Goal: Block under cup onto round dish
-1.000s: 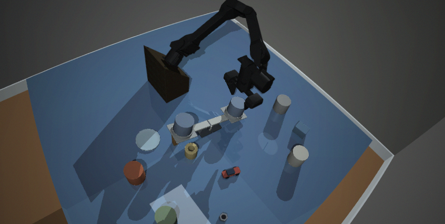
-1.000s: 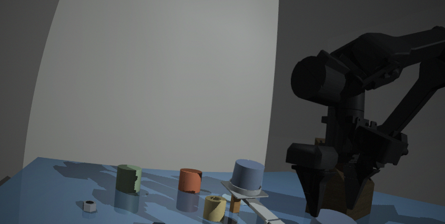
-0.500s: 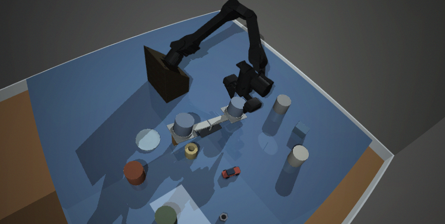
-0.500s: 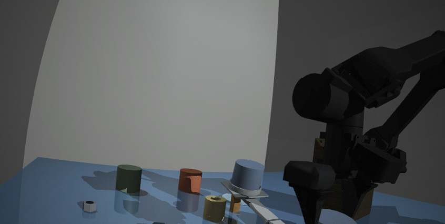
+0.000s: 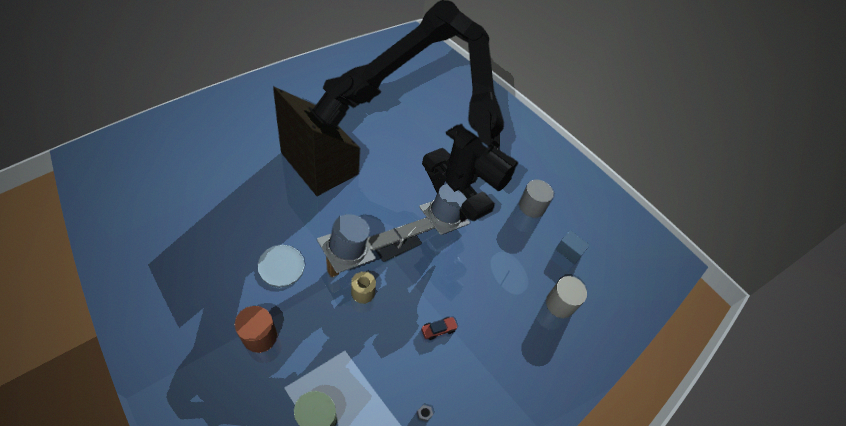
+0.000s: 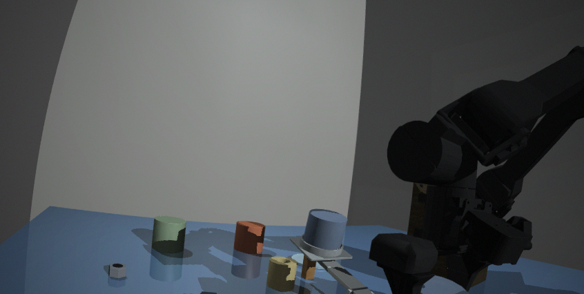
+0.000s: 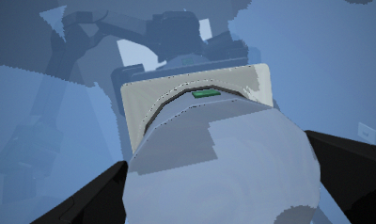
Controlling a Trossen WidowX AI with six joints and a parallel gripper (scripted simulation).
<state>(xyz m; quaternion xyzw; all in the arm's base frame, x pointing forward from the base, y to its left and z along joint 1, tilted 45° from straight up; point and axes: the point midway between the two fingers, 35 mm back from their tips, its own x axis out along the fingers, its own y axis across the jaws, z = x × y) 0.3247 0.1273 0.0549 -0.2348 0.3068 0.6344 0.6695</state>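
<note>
My gripper tip is now 1 cm above the pale green block. Also, from my gripper tip: blue-grey cup: 2 cm to the left, 1 cm above; then red toy car: 20 cm to the right, 19 cm ahead, 4 cm below; then yellow ring: 27 cm to the right, 4 cm ahead, 3 cm below.
</note>
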